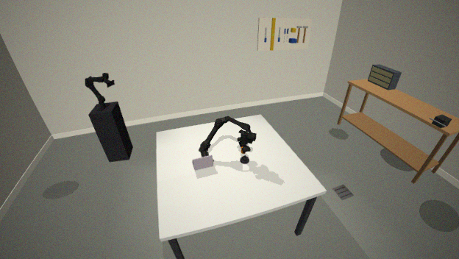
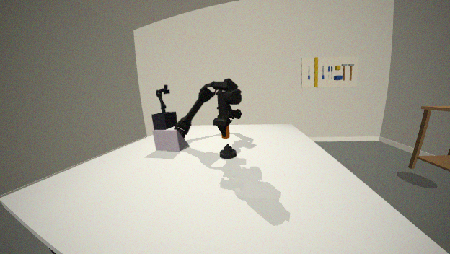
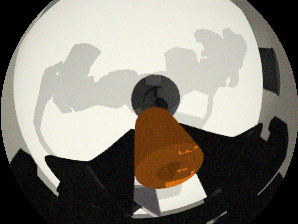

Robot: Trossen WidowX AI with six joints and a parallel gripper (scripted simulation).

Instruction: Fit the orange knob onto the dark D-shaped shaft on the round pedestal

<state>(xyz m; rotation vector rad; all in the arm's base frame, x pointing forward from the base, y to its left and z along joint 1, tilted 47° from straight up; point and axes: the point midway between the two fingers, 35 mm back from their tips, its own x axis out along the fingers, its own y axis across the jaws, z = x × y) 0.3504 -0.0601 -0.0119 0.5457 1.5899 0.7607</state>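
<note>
The dark round pedestal lies 7 cm below my gripper tip, 1 cm to the right of it and 1 cm ahead of it. The rest, counted from my gripper tip: orange knob: 2 cm above.
</note>
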